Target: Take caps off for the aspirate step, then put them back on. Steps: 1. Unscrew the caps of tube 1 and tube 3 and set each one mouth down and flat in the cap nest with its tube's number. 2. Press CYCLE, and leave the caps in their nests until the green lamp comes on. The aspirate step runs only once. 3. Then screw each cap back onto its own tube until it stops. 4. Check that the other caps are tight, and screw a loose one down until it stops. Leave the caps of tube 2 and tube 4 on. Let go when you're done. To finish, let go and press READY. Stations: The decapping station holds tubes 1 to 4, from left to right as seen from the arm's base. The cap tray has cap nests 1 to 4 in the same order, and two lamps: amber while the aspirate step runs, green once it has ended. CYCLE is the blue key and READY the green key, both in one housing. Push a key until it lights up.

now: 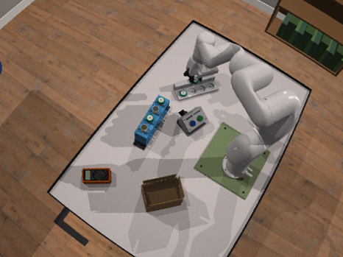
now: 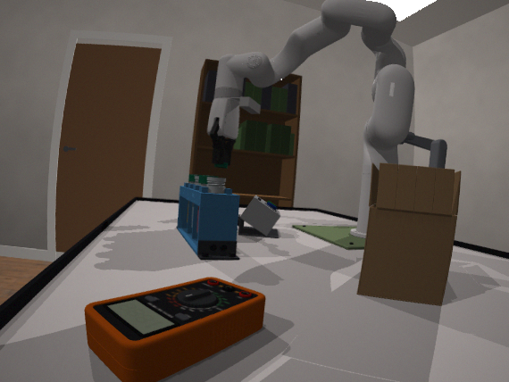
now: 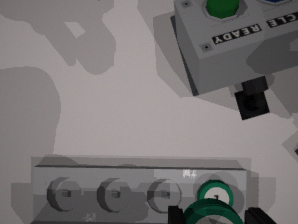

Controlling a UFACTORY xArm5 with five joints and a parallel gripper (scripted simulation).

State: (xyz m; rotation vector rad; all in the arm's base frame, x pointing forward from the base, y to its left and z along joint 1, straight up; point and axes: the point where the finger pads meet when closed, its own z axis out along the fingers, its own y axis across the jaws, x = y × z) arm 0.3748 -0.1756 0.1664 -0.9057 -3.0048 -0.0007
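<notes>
The blue key is 15 cm to the left of my hand, 11 cm below it and 10 cm behind it. Also, from my hand: cardboard box: 50 cm to the left, 19 cm behind, 11 cm below; grey key housing: 13 cm to the left, 12 cm below, 9 cm behind; green key: 12 cm behind, 11 cm below, 10 cm to the left.
</notes>
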